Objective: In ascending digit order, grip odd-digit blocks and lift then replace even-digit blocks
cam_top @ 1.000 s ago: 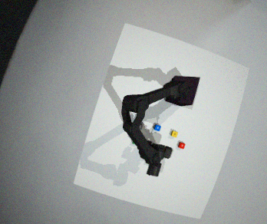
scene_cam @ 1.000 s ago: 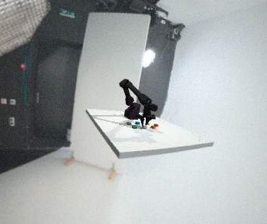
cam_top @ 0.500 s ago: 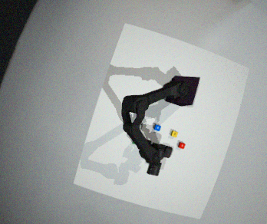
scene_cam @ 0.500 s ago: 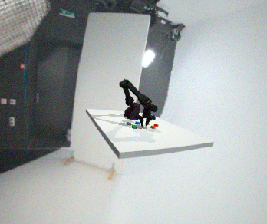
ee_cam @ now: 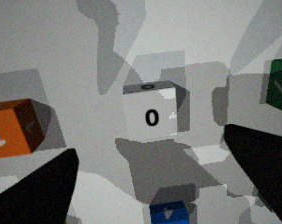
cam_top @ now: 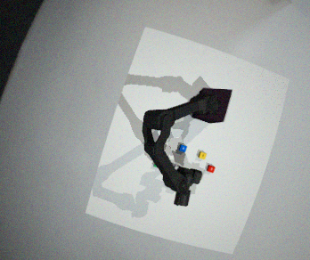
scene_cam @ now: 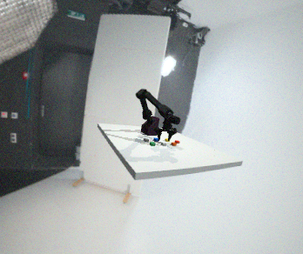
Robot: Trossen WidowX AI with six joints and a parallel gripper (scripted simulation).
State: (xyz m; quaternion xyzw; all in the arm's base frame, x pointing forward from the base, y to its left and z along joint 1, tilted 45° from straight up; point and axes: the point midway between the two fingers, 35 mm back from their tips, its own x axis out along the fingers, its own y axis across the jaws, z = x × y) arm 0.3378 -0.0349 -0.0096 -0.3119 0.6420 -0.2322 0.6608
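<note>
Now: the white block 1 cm ahead of my gripper tip and 2 cm below it. Round my gripper tip: green block 3 cm ahead, 11 cm to the right, 2 cm below; then blue block 10 cm behind, 2 cm to the right, 2 cm below; then orange block 1 cm ahead, 9 cm to the left, 2 cm below.
</note>
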